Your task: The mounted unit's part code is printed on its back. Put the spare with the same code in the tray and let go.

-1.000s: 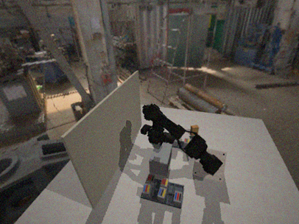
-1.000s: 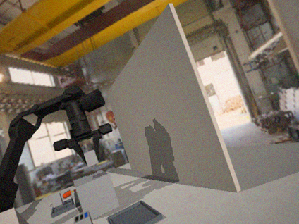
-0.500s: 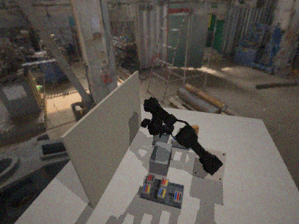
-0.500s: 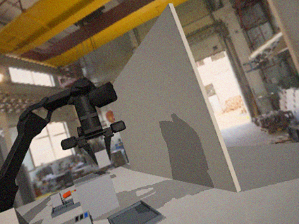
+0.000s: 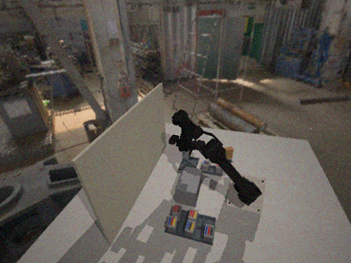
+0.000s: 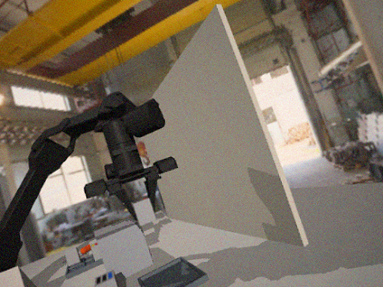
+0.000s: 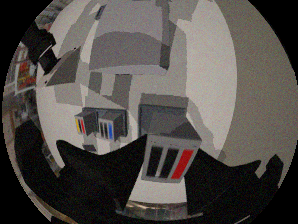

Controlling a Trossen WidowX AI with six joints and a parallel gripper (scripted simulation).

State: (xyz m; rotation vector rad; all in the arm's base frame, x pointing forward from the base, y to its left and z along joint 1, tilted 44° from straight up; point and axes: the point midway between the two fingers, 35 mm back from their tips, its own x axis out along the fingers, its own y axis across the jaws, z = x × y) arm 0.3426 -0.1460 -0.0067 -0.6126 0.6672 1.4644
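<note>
My gripper tip is now 11 cm above the tray and 6 cm to the left of it. Round my gripper tip: grey mounted unit (16 cm to the left, 7 cm below, 6 cm behind); then panel (19 cm ahead, 17 cm to the left, 11 cm above); then spare (2 cm above).
</note>
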